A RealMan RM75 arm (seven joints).
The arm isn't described. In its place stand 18 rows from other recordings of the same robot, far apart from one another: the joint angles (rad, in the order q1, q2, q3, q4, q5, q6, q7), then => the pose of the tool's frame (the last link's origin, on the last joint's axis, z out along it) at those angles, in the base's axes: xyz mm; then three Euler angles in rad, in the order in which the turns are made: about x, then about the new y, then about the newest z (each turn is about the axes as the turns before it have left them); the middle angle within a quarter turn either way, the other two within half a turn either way.
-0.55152, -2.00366, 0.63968, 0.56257, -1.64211, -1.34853, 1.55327 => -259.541 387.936 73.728 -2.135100 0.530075 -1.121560
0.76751, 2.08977, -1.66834, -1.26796, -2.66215, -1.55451, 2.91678 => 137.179 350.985 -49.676 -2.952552 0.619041 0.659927
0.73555, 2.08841, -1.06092, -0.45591, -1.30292, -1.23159, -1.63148 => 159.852 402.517 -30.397 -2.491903 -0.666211 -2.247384
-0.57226, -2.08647, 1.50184, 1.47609, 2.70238, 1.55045, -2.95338 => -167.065 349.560 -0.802 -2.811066 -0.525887 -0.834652
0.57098, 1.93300, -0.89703, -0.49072, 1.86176, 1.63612, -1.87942 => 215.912 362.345 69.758 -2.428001 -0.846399 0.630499
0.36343, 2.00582, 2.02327, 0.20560, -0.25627, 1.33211, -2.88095 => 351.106 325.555 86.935 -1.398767 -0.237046 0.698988
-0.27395, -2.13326, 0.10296, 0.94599, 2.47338, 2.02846, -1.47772 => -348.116 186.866 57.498 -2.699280 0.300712 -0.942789
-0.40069, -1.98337, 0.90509, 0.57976, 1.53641, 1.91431, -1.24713 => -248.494 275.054 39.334 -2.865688 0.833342 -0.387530
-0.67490, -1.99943, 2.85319, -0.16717, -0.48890, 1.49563, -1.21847 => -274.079 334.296 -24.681 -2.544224 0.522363 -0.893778
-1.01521, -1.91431, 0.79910, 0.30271, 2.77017, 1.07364, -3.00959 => -257.947 436.145 2.478 -2.870544 -0.442233 -1.597243
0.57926, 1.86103, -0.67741, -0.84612, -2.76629, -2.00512, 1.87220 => 325.154 280.709 107.463 2.938739 0.230182 0.917524
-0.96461, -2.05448, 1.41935, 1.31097, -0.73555, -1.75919, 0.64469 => -51.513 359.606 -10.594 -3.081306 -0.369075 -0.283042
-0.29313, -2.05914, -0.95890, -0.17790, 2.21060, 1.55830, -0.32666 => -342.728 277.143 51.297 -1.232602 0.210352 -1.027818
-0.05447, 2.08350, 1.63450, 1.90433, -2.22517, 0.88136, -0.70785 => 175.916 302.980 72.381 -2.222198 -0.027665 0.618771
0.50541, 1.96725, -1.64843, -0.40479, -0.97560, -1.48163, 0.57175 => 228.545 300.153 -46.002 -2.880296 -0.691084 -0.105271
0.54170, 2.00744, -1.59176, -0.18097, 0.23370, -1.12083, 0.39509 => 309.349 388.921 52.342 -1.512674 -0.210152 0.923929
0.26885, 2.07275, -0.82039, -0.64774, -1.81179, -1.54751, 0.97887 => 317.287 263.186 -3.566 -2.636447 -0.399946 0.372502
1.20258, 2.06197, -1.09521, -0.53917, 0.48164, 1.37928, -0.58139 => 117.666 423.799 -52.206 -3.074903 0.431778 0.770957
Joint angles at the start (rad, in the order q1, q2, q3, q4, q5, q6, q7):
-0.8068 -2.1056 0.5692 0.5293 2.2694 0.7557 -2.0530
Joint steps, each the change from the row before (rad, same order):
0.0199 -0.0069 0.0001 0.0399 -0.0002 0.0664 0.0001
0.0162 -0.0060 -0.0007 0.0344 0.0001 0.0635 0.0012
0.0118 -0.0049 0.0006 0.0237 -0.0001 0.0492 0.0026
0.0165 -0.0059 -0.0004 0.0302 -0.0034 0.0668 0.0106
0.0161 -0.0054 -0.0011 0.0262 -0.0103 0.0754 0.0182
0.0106 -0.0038 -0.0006 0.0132 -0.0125 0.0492 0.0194
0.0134 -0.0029 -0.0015 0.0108 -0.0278 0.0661 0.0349
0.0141 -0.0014 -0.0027 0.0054 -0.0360 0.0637 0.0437
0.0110 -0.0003 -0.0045 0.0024 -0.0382 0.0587 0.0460
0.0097 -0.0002 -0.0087 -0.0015 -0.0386 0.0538 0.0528
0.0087 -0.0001 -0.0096 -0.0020 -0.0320 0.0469 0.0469
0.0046 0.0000 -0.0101 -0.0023 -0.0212 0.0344 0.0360
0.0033 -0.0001 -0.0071 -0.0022 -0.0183 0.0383 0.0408
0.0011 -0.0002 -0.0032 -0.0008 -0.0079 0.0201 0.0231
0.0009 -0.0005 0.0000 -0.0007 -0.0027 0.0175 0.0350
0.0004 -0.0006 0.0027 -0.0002 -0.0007 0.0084 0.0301
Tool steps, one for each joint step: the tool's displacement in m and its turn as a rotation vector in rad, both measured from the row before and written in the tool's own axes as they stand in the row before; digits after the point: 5 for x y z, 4 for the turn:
-0.00220 0.00224 -0.00548 -0.0392 -0.0101 0.0048
-0.00215 0.00322 -0.00488 -0.0393 -0.0115 0.0061
-0.00247 0.00331 -0.00335 -0.0322 -0.0117 0.0063
-0.00356 0.00445 -0.00486 -0.0444 -0.0141 0.0121
-0.00416 0.00633 -0.00475 -0.0561 -0.0140 0.0144
-0.00312 0.00498 -0.00261 -0.0408 -0.0061 0.0121
-0.00344 0.00727 -0.00339 -0.0607 0.0004 0.0183
-0.00296 0.00718 -0.00360 -0.0618 0.0104 0.0216
-0.00109 0.00712 -0.00329 -0.0589 0.0188 0.0255
-0.00043 0.00659 -0.00321 -0.0542 0.0267 0.0304
-0.00018 0.00558 -0.00316 -0.0448 0.0265 0.0281
0.00049 0.00406 -0.00224 -0.0315 0.0216 0.0233
0.00050 0.00500 -0.00159 -0.0362 0.0175 0.0317
0.00037 0.00273 -0.00057 -0.0191 0.0079 0.0197
-0.00042 0.00264 -0.00004 -0.0178 0.0012 0.0332
-0.00042 0.00158 0.00043 -0.0102 -0.0018 0.0301

